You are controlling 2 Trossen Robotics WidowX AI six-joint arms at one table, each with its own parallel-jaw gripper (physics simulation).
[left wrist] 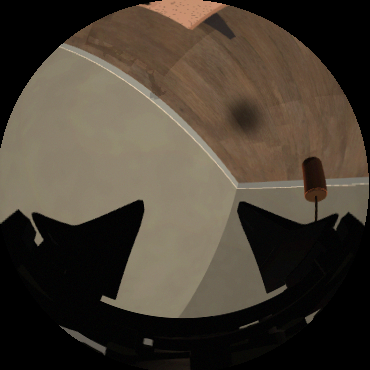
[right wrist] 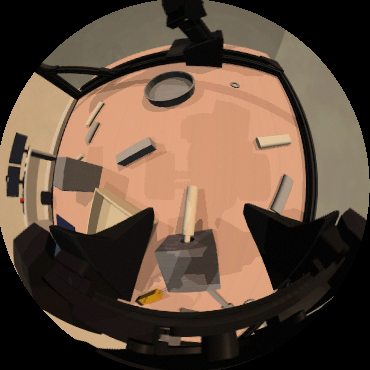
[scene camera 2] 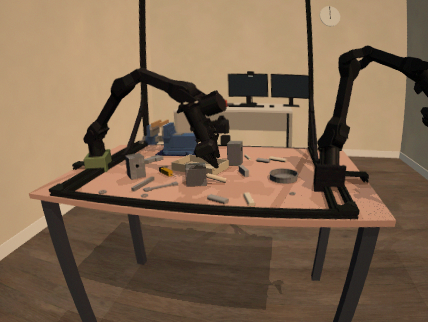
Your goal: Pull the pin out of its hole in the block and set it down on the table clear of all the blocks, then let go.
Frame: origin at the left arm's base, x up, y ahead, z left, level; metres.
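Where they show: left gripper, fingertip midpoint: [left wrist: 192, 206]; right gripper, fingertip midpoint: [right wrist: 199, 210] [scene camera 2: 218, 162]; left arm's base, origin of the base link: [right wrist: 202, 38] [scene camera 2: 329, 167]; right arm's base, origin of the base link: [scene camera 2: 97, 153].
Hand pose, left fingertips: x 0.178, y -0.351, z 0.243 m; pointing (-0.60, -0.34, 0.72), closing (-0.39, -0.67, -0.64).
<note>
Things, the pixels of their top centre, and the offset from my left fingertips.
- cream pin, middle of its top: [right wrist: 188, 216] [scene camera 2: 214, 173] dx -0.215, dy +0.738, dz -0.221 m
- beige tray, middle of its top: [right wrist: 105, 249] [scene camera 2: 199, 161] dx -0.216, dy +0.836, dz -0.351 m
- tall grey block, middle of its top: [right wrist: 57, 171] [scene camera 2: 234, 142] dx -0.157, dy +0.716, dz -0.438 m
- holed block, middle of its top: [right wrist: 159, 342] [scene camera 2: 134, 155] dx -0.167, dy +1.047, dz -0.216 m
- round dish, middle of its top: [right wrist: 167, 83] [scene camera 2: 283, 173] dx -0.226, dy +0.509, dz -0.301 m
- grey bar, middle of its top: [right wrist: 131, 149] [scene camera 2: 243, 167] dx -0.224, dy +0.660, dz -0.327 m
- yellow-handled tool, middle of its top: [right wrist: 151, 298] [scene camera 2: 168, 170] dx -0.229, dy +0.930, dz -0.258 m
The cream pin [scene camera 2: 217, 177] [right wrist: 190, 210] sticks out of the hole in the side of a grey block [scene camera 2: 196, 177] [right wrist: 192, 267], with its narrow end in the hole and its thick part outside. My right gripper [scene camera 2: 214, 159] [right wrist: 199, 210] is open and empty, above the pin and the block's holed side. In the right wrist view the pin shows between the two fingers, apart from both. My left gripper [left wrist: 192, 206] is open and empty, away from the table, with wall and floor beyond it.
A beige tray [right wrist: 96, 207] and a tall grey block [scene camera 2: 235, 153] [right wrist: 77, 174] stand behind the pin's block. Another holed block [scene camera 2: 135, 166] stands at the left. A round dish [scene camera 2: 283, 180], a grey bar [scene camera 2: 243, 170] [right wrist: 136, 151] and a yellow-handled tool [scene camera 2: 166, 171] [right wrist: 150, 296] lie around.
</note>
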